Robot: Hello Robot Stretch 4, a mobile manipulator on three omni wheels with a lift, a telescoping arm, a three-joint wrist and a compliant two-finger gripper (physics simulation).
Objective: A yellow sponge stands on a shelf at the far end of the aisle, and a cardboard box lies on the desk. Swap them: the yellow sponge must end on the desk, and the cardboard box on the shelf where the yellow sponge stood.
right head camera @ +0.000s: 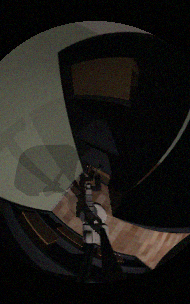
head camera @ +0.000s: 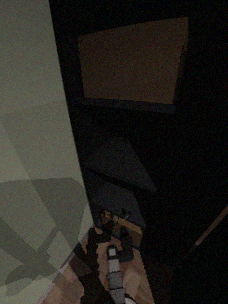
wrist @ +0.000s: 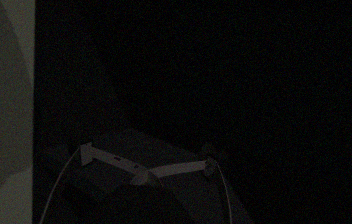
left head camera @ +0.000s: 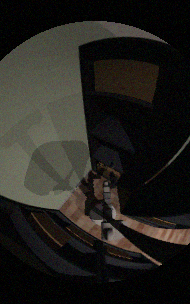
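Pixels of known places: gripper, fingertip midpoint: (right head camera: 96, 165) (head camera: 120, 211) (wrist: 151, 147) (left head camera: 109, 162); robot's base at its link origin: (right head camera: 93, 214).
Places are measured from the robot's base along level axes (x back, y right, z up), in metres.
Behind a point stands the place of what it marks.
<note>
My gripper (head camera: 115, 218) (left head camera: 106, 167) (wrist: 151, 147) {x -0.626, y 0.086, z 0.645 m} is open with nothing between its fingertips. In the wrist view it is in front of a dark grey shelf board (wrist: 200, 192) {x -0.761, y 0.195, z 0.506 m}. In the head view it is low at the shelf unit, by the lower shelf board (head camera: 117, 196) {x -0.875, y 0.099, z 0.506 m} and a brown-orange thing (head camera: 134, 229) {x -0.623, y 0.222, z 0.318 m} under that board. The yellow sponge does not show in these views. A big brown box (head camera: 132, 62) {x -0.667, y 0.141, z 1.568 m} (left head camera: 126, 80) {x -0.674, y 0.130, z 1.529 m} (right head camera: 101, 77) {x -0.670, y 0.136, z 1.547 m} stands on the upper shelf board (head camera: 130, 106) {x -0.647, y 0.134, z 1.400 m}; I cannot tell whether it is the task's cardboard box. I cannot make out the desk.
A pale wall (head camera: 30, 125) {x -0.687, y -0.339, z 1.335 m} (left head camera: 45, 115) {x -0.574, y -0.417, z 1.340 m} (wrist: 15, 100) {x -0.858, y -0.219, z 0.610 m} stands close on the left, with the robot's shadow on it. A middle shelf board (head camera: 120, 162) {x -0.821, y 0.118, z 0.963 m} juts out above the gripper. Wooden floor (right head camera: 135, 235) {x 0.552, y 0.721, z -0.028 m} lies below. Dark shelving with brown fronts (left head camera: 47, 229) {x 0.202, y -0.549, z 0.742 m} shows at lower left. The right side is very dark.
</note>
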